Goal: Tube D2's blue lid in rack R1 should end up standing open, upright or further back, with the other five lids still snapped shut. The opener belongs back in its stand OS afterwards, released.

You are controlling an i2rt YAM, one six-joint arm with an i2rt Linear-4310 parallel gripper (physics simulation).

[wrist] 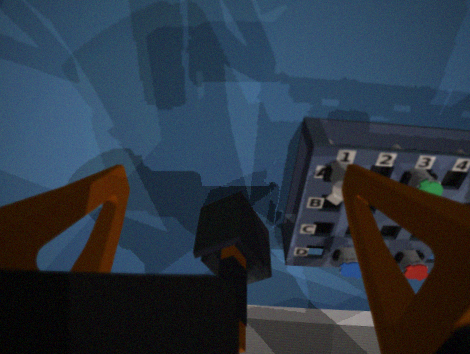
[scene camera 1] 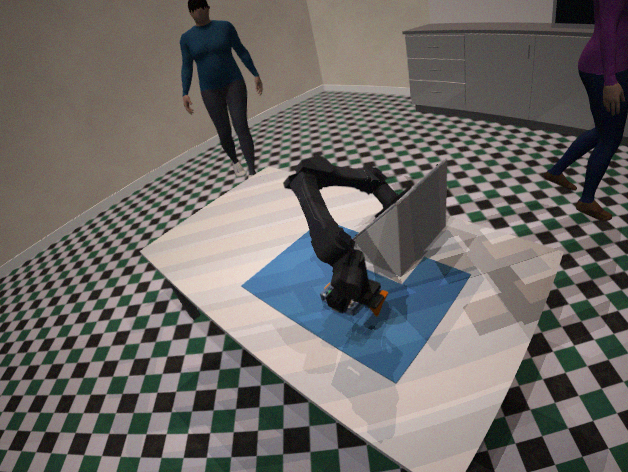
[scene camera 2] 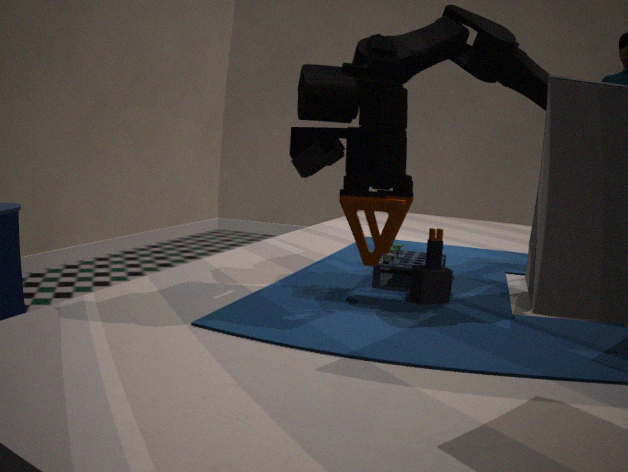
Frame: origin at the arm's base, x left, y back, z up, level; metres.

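Seen in the pictures: gripper, fingertip midpoint: (wrist: 235, 176) (scene camera 1: 363, 309) (scene camera 2: 376, 259); arm's base at its link origin: (scene camera 1: 393, 203).
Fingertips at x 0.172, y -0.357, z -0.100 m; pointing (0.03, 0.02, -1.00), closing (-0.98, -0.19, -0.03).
Offsets run from my fingertips to a thing's middle. Level surfaces: height alone.
My gripper (scene camera 2: 372, 262) (wrist: 235, 176) is open and empty, pointing down above the mat; its right finger hides part of rack R1 @(dz -0.022, dx -0.106, dy +0.018 m) (scene camera 2: 393, 280) (wrist: 385, 134). The opener @(dz +0.002, dx -0.012, dy +0.067 m) (scene camera 2: 434, 253) (wrist: 233, 253) stands upright in the dark stand OS @(dz -0.023, dx -0.012, dy +0.067 m) (scene camera 2: 431, 286) (wrist: 232, 222), lower than the fingers in the wrist view, partly hidden by a black part. Tube D2's blue lid @(dz -0.002, dx -0.077, dy +0.052 m) (wrist: 351, 270) is at the rack's D edge; its exact angle is unclear. A white lid @(dz -0.002, dx -0.050, dy -0.003 m) (wrist: 335, 193) is at A1, a green lid @(dz -0.002, dx -0.088, dy -0.009 m) (scene camera 2: 396, 247) (wrist: 430, 188) at A3, a red lid @(dz -0.002, dx -0.115, dy +0.046 m) (wrist: 416, 272) in row D. The other lids are hidden or unclear.
The rack and stand are on the blue mat @(dz -0.043 m) (scene camera 1: 284, 286) (scene camera 2: 284, 332), on a pale table @(dz -0.046 m) (scene camera 1: 203, 248) (scene camera 2: 203, 406). A tall grey panel (scene camera 1: 423, 218) (scene camera 2: 583, 203) stands near the stand and rack. Two people (scene camera 1: 215, 55) (scene camera 1: 604, 55) are beyond the table.
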